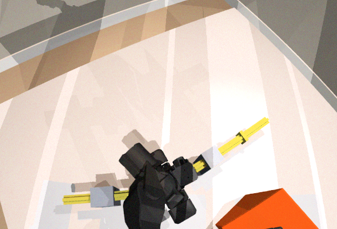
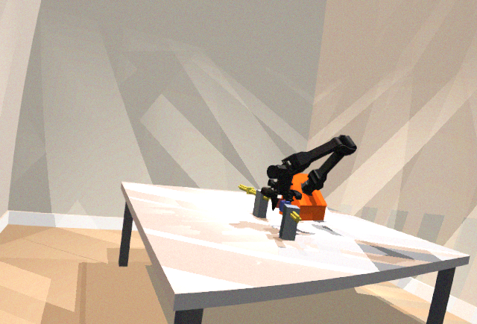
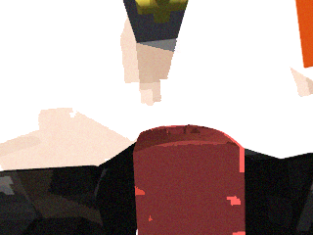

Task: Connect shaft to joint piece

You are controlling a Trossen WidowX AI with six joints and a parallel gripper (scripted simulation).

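Right now the red square joint piece is 10 mm to the left of my gripper tip and 40 mm above it.
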